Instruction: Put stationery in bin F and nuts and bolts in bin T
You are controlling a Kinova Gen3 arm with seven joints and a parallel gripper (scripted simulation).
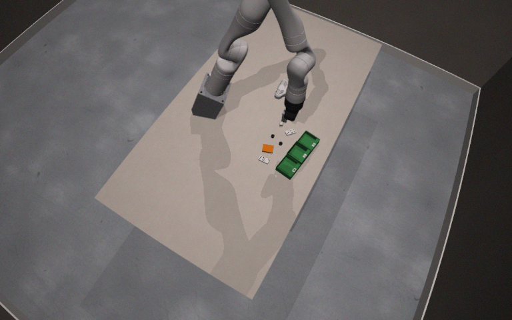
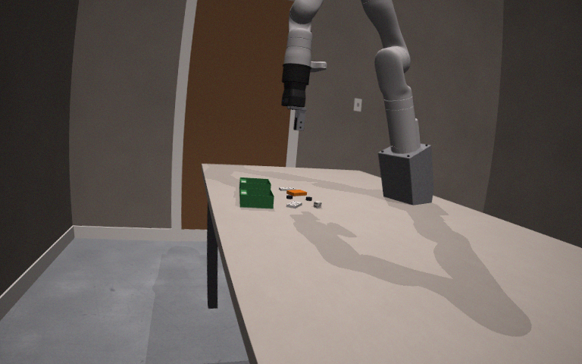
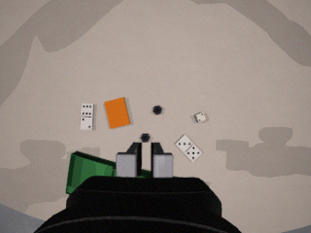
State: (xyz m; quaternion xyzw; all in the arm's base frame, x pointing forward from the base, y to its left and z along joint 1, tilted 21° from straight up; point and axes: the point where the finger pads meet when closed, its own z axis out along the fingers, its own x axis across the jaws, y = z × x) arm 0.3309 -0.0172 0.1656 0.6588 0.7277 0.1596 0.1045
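My gripper is now 19 cm above the green three-compartment bin, 11 cm short of it and 2 cm to the left of it. Round my hand: orange flat block: 21 cm below, 7 cm to the right, 3 cm behind; then die: 21 cm below, 9 cm to the left, 4 cm behind.
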